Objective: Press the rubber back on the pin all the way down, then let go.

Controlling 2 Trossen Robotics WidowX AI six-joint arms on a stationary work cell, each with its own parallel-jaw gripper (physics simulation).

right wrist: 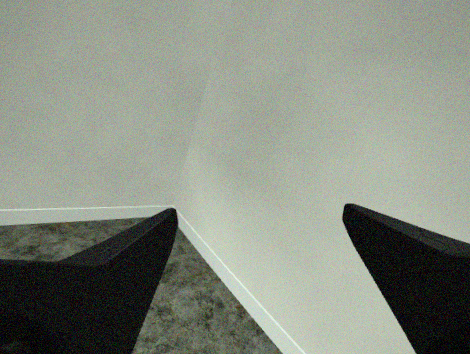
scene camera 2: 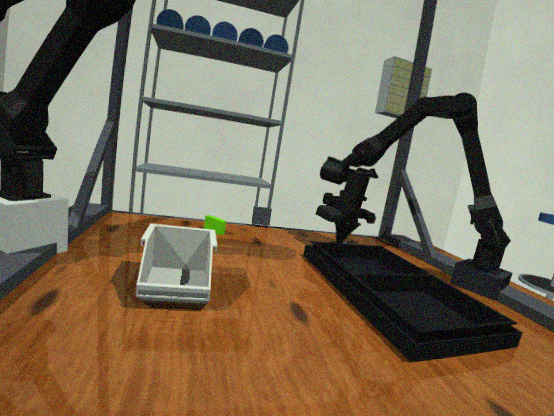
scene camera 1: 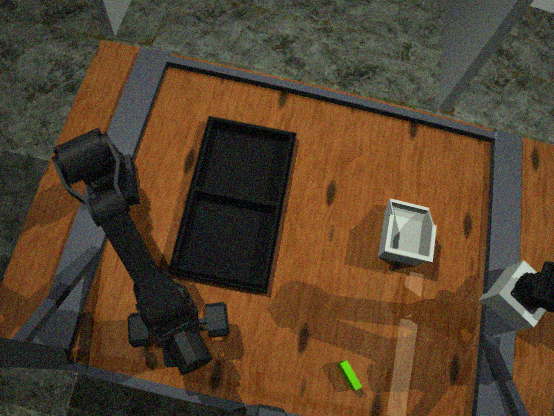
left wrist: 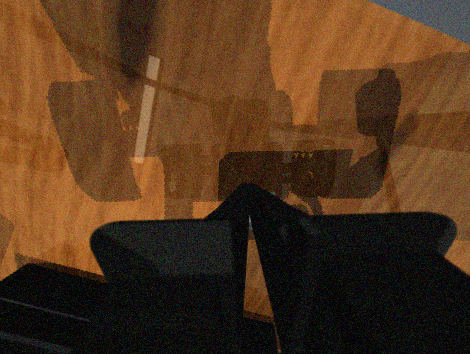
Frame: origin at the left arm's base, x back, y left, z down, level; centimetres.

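Seen in the pictures: left gripper, fingertip midpoint: (left wrist: 247, 190); right gripper, fingertip midpoint: (right wrist: 259, 214); left arm's base, link origin: (scene camera 2: 484, 267) (scene camera 1: 109, 178); right arm's base, link origin: (scene camera 2: 21, 195) (scene camera 1: 529, 293).
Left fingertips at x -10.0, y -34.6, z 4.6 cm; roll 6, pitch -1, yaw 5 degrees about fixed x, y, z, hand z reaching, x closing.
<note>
Pixels of each thing's middle, then the offset from my left fingertips to it. Level surfaces: height alone.
- black two-part tray, body centre: (scene camera 2: 391, 283) (scene camera 1: 235, 199) dx -16.0, dy +25.8, dz -1.7 cm
- white open bin, body centre: (scene camera 2: 178, 265) (scene camera 1: 406, 232) dx -50.7, dy +10.3, dz -3.3 cm
- green block, body centre: (scene camera 1: 349, 375) (scene camera 2: 214, 224) dx -30.7, dy -15.7, dz -1.6 cm
- table, surface height: dz +0.1 cm
My left gripper (scene camera 2: 342, 239) (left wrist: 247, 190) is shut with its tips together, pointing down, low over the table. In scene camera 2 the tips show just behind the black tray's far corner; in scene camera 1 they are hidden under the arm. The pin and its rubber back cannot be made out. In the left wrist view a small greyish bit shows at the right edge of the fingertips, mostly covered and dark, and I cannot tell what it is. My right gripper (right wrist: 259, 214) is open and empty, facing a pale wall and the floor, away from the table.
A black two-part tray (scene camera 1: 281, 212) (scene camera 2: 465, 340) lies beside the left arm. A white open bin (scene camera 1: 407, 258) (scene camera 2: 174, 291) stands across the table from it. A green block (scene camera 1: 350, 375) (scene camera 2: 215, 225) lies on the table (scene camera 1: 325, 150) (scene camera 2: 280, 370). Dark shadows cross the wood.
</note>
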